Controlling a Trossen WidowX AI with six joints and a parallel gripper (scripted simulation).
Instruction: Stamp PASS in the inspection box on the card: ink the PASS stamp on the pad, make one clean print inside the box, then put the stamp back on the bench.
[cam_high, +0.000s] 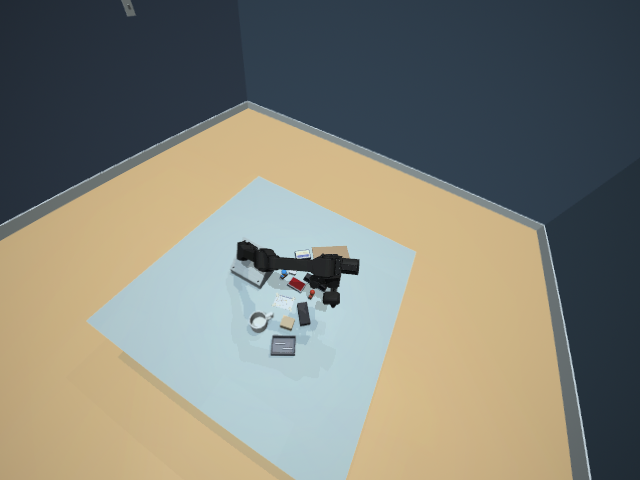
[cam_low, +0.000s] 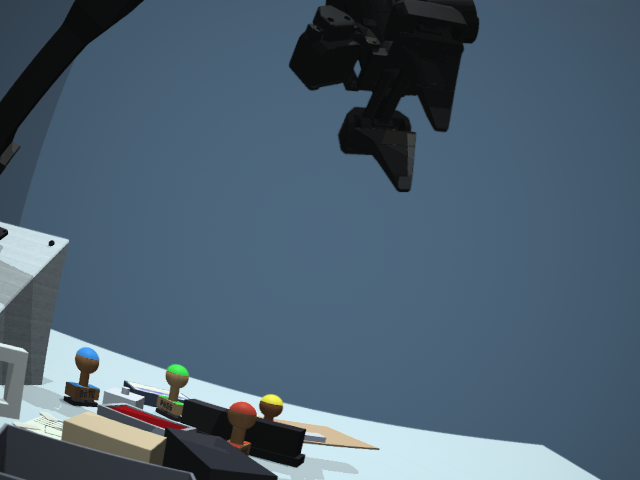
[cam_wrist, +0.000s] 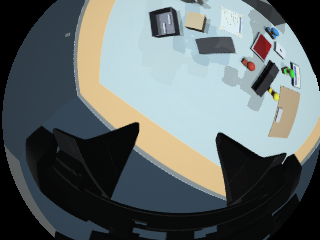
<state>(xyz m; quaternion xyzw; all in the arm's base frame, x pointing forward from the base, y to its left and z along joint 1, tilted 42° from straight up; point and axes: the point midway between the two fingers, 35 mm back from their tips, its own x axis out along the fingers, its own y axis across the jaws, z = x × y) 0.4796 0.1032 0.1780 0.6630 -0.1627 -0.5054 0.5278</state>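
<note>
Now: gripper tip 260 mm above the green-topped pass stamp, 250 mm past it and 210 mm to the right of it. Round my gripper tip: long black block (270 mm below, 150 mm to the left, 140 mm behind); red-knobbed stamp (270 mm below, 120 mm behind, 80 mm to the left); tan block (260 mm below, 140 mm behind, 120 mm to the right).
</note>
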